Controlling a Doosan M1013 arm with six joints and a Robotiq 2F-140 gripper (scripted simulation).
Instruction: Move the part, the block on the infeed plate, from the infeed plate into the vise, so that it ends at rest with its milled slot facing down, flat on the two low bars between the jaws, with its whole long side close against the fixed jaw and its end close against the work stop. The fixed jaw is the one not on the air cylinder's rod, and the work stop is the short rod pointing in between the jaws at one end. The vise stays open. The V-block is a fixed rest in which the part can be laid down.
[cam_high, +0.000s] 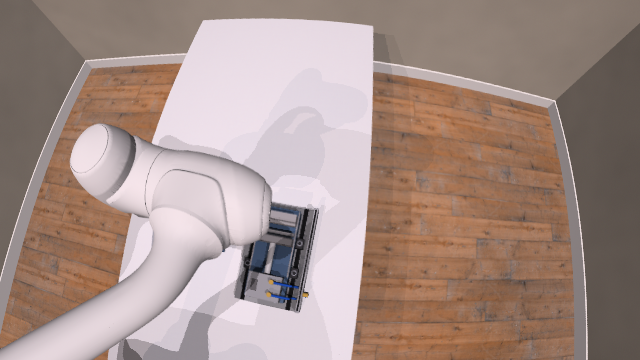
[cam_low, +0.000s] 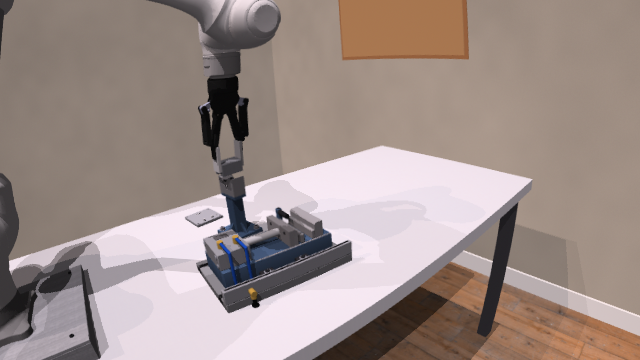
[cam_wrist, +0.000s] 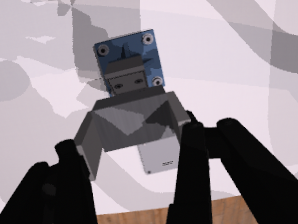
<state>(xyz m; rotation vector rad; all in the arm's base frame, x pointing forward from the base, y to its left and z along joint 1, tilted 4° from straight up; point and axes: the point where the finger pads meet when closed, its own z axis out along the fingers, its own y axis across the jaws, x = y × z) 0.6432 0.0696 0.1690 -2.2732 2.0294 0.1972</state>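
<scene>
My hand is 3 cm above the part. Round my hand: blue post: 15 cm below; then moving jaw: 21 cm to the right, 13 cm below, 1 cm ahead; then cylinder rod: 20 cm to the right, 13 cm below, 5 cm behind.
</scene>
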